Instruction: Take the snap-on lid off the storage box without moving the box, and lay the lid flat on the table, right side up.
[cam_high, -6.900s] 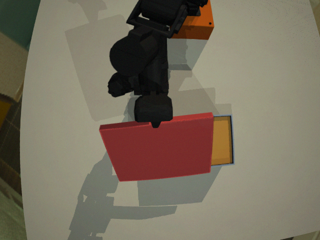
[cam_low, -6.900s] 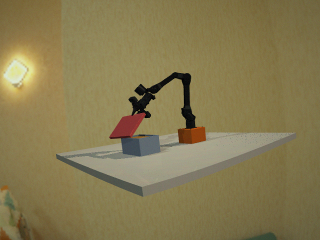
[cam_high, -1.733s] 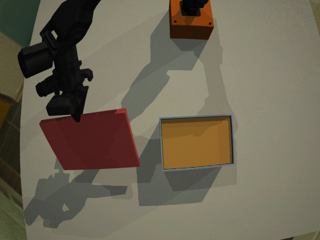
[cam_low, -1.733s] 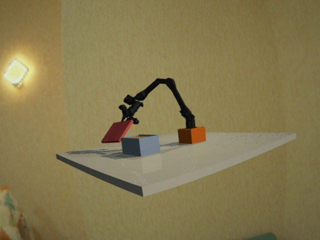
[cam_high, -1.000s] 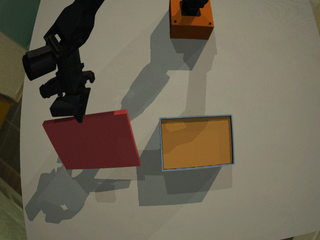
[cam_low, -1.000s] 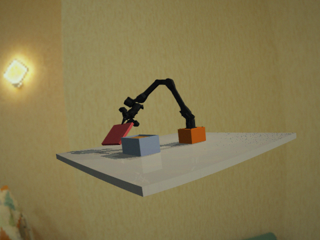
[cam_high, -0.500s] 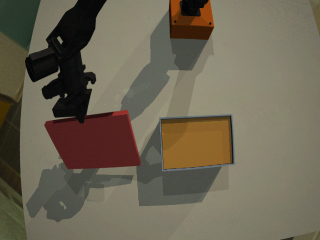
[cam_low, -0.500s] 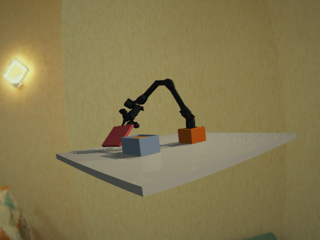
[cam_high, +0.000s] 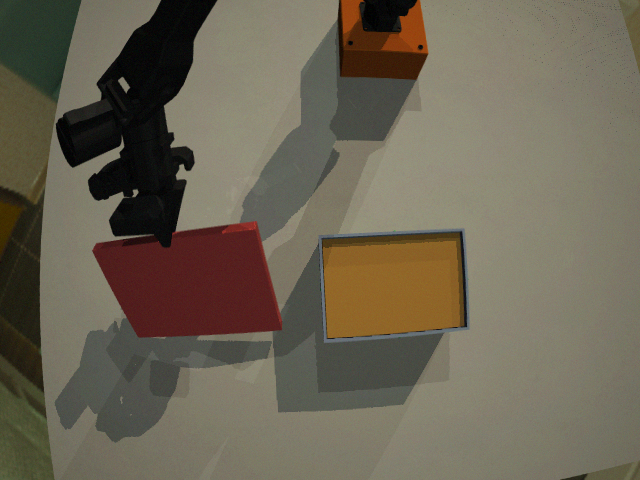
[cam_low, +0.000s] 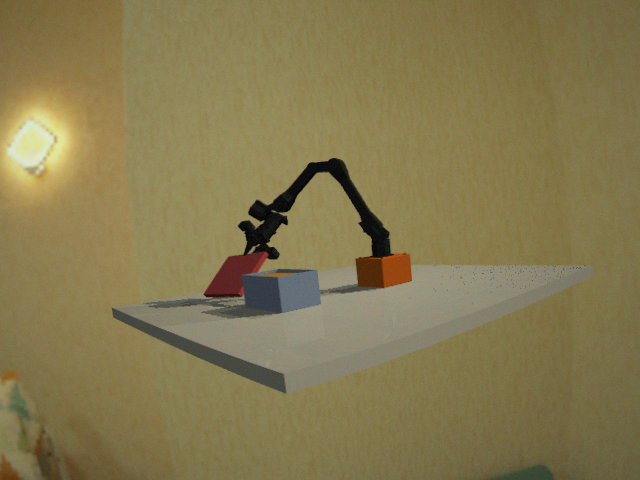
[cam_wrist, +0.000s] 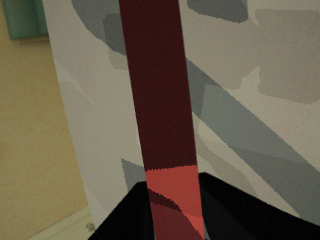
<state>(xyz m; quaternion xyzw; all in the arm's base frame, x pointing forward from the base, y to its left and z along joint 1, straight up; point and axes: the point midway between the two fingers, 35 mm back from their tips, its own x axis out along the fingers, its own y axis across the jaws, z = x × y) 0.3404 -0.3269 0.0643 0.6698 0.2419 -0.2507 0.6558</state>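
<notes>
The red lid lies 6 cm ahead of my gripper tip, 1 cm to the left of it and 5 cm below it. From my gripper tip the other things lie so: grey-blue storage box: 7 cm ahead, 30 cm to the left, 9 cm below.
</notes>
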